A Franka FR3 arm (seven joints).
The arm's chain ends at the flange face. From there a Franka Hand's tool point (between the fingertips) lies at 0.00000 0.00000 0.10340 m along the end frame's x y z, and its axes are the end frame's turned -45 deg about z.
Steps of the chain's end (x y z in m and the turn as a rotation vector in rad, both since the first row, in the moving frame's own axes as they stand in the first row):
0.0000, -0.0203, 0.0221, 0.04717, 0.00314, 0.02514
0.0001, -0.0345, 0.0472, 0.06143, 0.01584, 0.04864
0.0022, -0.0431, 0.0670, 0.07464, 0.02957, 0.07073
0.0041, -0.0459, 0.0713, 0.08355, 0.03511, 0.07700
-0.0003, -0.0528, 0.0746, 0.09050, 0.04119, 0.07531
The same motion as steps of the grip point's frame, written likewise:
0.0181, -0.0175, 0.0220, 0.03113, 0.03557, 0.02514
0.0302, -0.0275, 0.0470, 0.03224, 0.05464, 0.04864
0.0398, -0.0319, 0.0667, 0.03187, 0.07369, 0.07073
0.0441, -0.0328, 0.0709, 0.03425, 0.08391, 0.07700
0.0469, -0.0408, 0.0741, 0.03487, 0.09312, 0.07531

